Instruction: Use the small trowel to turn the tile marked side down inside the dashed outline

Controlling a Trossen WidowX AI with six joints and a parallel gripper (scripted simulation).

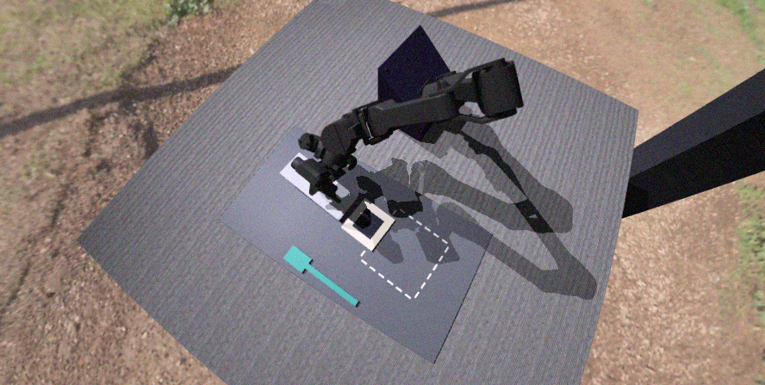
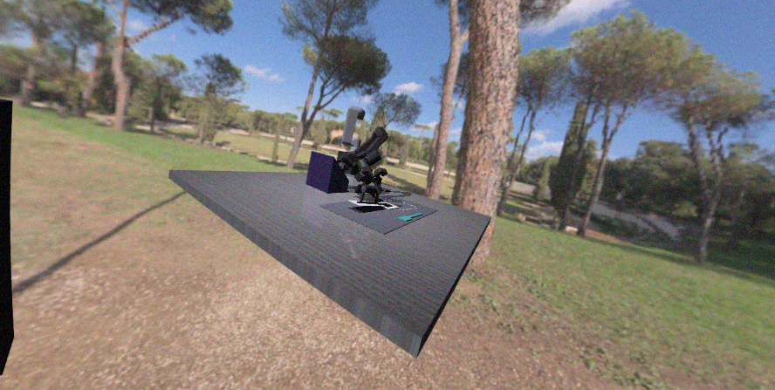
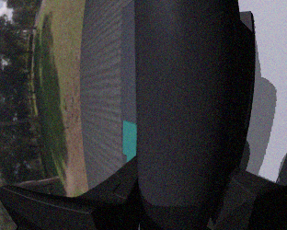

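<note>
Right now the dark mat is 110 mm to the left of my gripper tip, 90 mm below it and 10 mm ahead of it. From my gripper tip the other things lie so: tile: 140 mm to the left, 70 mm below, 30 mm behind; then teal trowel: 150 mm ahead, 100 mm to the left, 70 mm below.
</note>
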